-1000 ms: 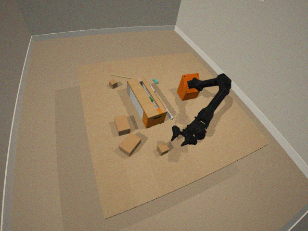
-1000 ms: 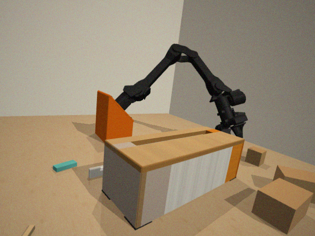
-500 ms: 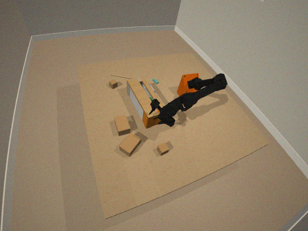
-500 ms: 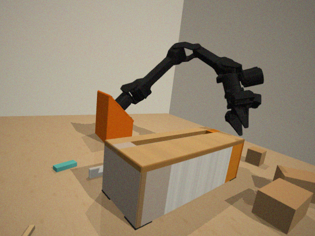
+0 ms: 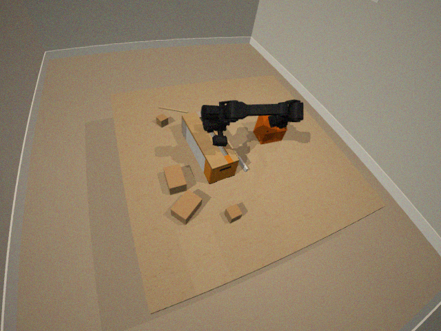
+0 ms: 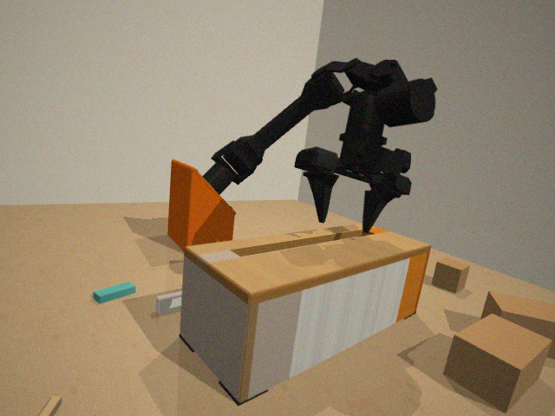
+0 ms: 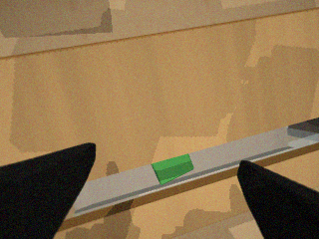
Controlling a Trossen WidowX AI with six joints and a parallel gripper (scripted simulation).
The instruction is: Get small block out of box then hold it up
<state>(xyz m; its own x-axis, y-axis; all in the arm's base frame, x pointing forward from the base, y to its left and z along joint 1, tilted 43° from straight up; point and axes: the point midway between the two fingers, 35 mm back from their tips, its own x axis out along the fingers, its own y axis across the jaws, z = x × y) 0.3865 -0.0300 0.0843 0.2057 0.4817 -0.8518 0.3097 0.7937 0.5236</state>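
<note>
The small green block lies 70 mm below my gripper tip, 20 mm behind it and 10 mm to the right of it. The rest, counted from my gripper tip: long wooden box 90 mm below, 30 mm to the right, 30 mm behind; thin stick 430 mm to the right, 150 mm below, 70 mm ahead.
</note>
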